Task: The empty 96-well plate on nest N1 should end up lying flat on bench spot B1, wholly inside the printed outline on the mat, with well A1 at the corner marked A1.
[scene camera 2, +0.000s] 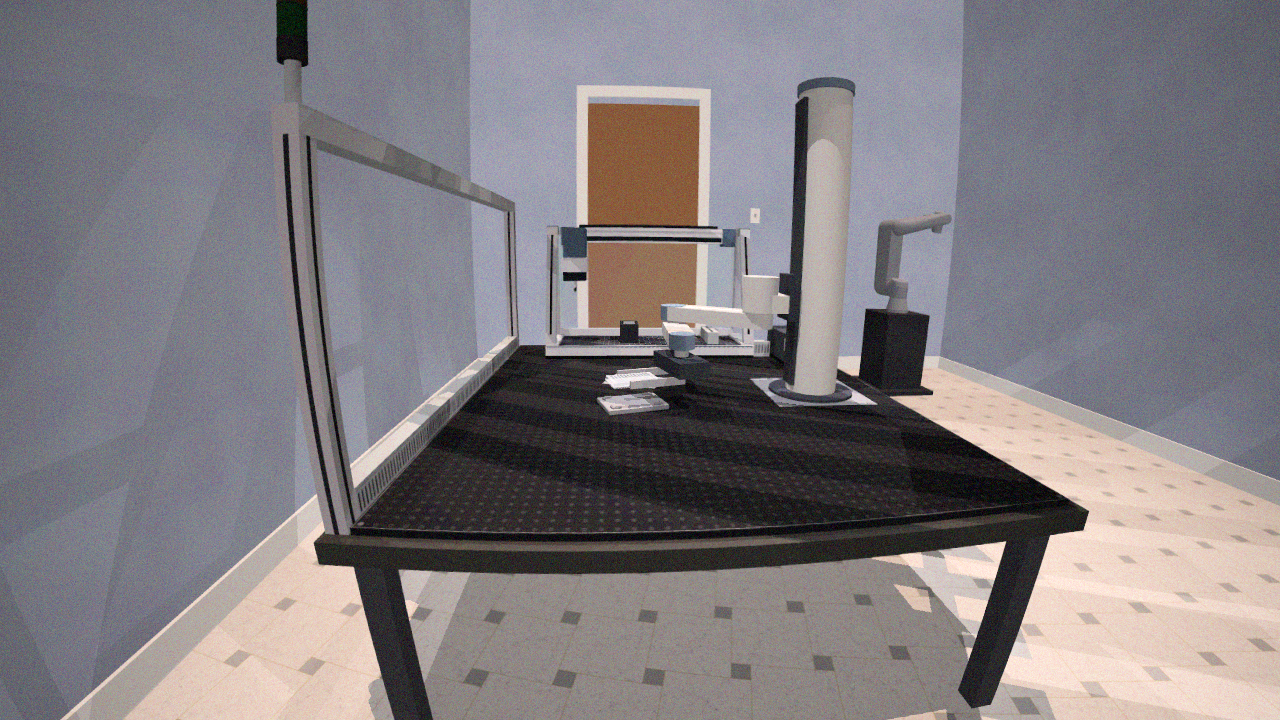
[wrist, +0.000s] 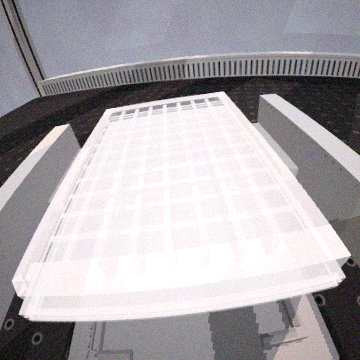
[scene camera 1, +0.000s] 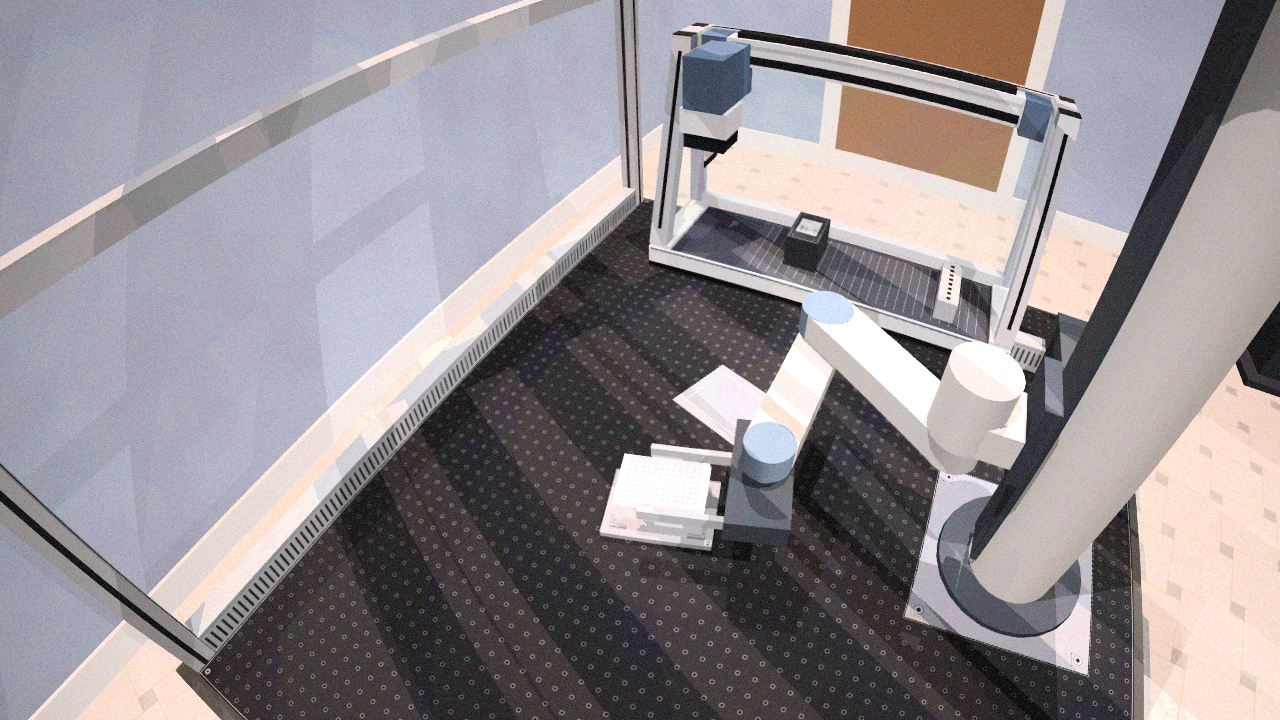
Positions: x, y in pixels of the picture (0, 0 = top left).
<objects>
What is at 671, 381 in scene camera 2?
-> My gripper.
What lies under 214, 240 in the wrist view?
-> A 96-well plate.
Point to a 96-well plate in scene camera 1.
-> At 668, 484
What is my gripper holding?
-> A 96-well plate.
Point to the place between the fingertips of my gripper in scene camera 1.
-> At 644, 480
</objects>
